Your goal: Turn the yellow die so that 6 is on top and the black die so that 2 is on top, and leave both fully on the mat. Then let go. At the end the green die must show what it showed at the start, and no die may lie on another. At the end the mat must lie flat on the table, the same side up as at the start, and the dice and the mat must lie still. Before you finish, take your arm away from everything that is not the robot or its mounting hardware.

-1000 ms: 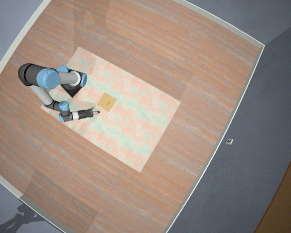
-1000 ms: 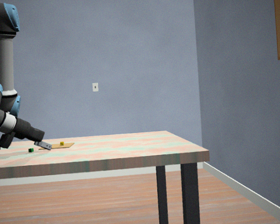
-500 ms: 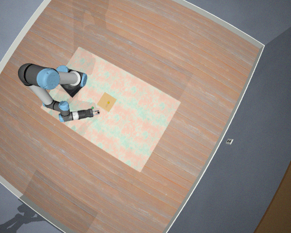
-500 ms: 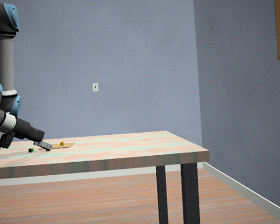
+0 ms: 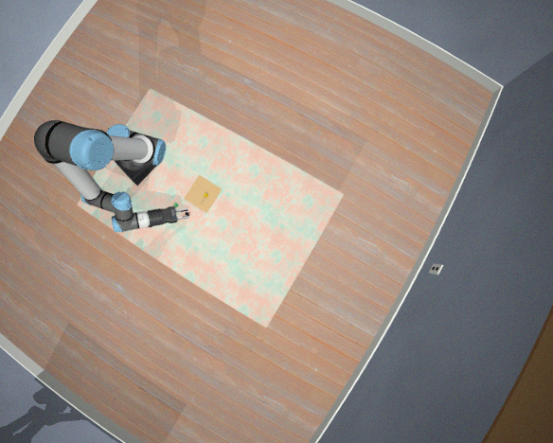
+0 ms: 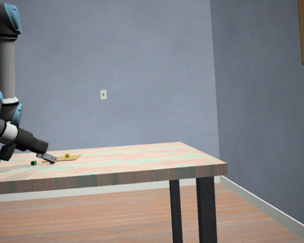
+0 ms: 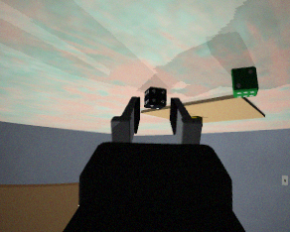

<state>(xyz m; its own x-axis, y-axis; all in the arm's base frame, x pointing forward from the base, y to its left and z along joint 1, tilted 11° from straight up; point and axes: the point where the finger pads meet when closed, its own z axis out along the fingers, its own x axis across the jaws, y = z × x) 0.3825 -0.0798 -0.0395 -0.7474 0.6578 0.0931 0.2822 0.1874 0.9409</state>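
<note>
My gripper is now 2 cm above the black die. From my hand the other things lie so: yellow die 3 cm ahead, 13 cm to the left, 1 cm below; tan mat 1 cm ahead, 13 cm to the left, 2 cm below; green die 7 cm behind, 1 cm to the left, 2 cm below.
</note>
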